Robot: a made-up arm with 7 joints.
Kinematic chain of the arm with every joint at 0, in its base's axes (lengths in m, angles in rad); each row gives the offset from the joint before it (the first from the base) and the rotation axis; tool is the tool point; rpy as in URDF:
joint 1: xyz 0 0 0.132 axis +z
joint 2: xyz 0 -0.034 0.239 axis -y
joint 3: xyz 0 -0.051 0.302 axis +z
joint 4: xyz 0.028 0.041 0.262 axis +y
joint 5: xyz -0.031 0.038 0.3 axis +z
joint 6: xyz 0 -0.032 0.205 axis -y
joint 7: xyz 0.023 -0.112 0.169 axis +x
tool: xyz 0 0 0 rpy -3.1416 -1.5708 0
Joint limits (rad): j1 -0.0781..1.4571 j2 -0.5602..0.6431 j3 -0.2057..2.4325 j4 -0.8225..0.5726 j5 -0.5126..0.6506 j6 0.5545..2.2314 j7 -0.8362..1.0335
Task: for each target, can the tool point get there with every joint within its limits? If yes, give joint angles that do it. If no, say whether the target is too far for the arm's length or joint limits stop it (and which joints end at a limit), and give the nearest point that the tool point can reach.
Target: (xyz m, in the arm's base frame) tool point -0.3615 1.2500 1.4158
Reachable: no: too far | nearest point -0.1324 0.8218 1.1890 | short by 0.536 m
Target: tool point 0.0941 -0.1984 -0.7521
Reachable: no: joint limits stop it (at a limit: joint 1, joint 2, joint 4, joint 5, joint 6) | nearest point 0.0149 -0.7641 0.6540 | short by 1.518 m
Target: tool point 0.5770 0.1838 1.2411
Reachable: yes | joints 0.6240 -0.4337 1.8568 -0.0935 0.4195 1.8452 0.0679
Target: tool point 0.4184 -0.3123 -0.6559
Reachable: no: joint limits stop it (at a limit: joint 1, joint 2, joint 4, joint 5) | nearest point 0.1804 -0.7613 0.6736 | short by 1.423 m
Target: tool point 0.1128 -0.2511 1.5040
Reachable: yes | joints 1.2874 0.3400 2.0492 -0.1967 0.5392 1.1094 0.7939
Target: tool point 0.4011 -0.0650 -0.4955
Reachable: no: joint limits stop it (at a limit: joint 2, joint 3, joint 4, joint 6) | nearest point 0.7287 -0.1181 0.7796 | short by 1.318 m
